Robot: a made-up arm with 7 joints.
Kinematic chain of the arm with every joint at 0, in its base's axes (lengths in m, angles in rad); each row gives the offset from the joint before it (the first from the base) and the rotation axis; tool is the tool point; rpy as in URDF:
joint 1: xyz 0 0 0.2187 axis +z
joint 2: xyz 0 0 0 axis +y
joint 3: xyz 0 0 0.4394 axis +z
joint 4: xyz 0.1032 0 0 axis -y
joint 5: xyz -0.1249 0 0.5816 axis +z
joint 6: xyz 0 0 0 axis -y
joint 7: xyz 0.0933 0 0 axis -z
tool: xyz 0 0 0 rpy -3.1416 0 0
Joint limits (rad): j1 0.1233..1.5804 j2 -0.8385..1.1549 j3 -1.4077..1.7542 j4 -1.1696..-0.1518 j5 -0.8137..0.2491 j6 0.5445..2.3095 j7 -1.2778..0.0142
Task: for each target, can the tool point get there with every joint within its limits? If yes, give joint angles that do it. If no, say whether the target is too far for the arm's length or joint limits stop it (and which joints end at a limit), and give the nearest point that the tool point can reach.
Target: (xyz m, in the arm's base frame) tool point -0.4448 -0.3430 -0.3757
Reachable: no: joint limits stop it (at a limit: joint 2, joint 3, joint 4, joint 5, joint 6) | nearest point -0.7201 -0.5553 0.6017 | short by 1.037 m
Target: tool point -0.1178 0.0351 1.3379
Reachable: yes | joints 0.9517 -0.3505 0.3674 -0.5479 -0.6100 1.2647 -0.1045
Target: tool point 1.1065 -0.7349 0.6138
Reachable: no: too far | nearest point 0.8929 -0.5202 0.5410 | short by 0.312 m
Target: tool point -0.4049 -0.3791 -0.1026
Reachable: no: joint limits stop it (at a limit: joint 2, joint 3, joint 4, joint 5, joint 6) | nearest point -0.6638 -0.6215 0.6017 | short by 0.789 m
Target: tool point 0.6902 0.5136 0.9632
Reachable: yes | joints 0.4014 0.6288 0.6917 -0.5016 -0.6582 1.6493 -0.5305
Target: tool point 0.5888 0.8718 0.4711
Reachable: yes | joints 0.5849 0.8097 0.6837 -1.0684 -0.6000 1.6345 -1.0315
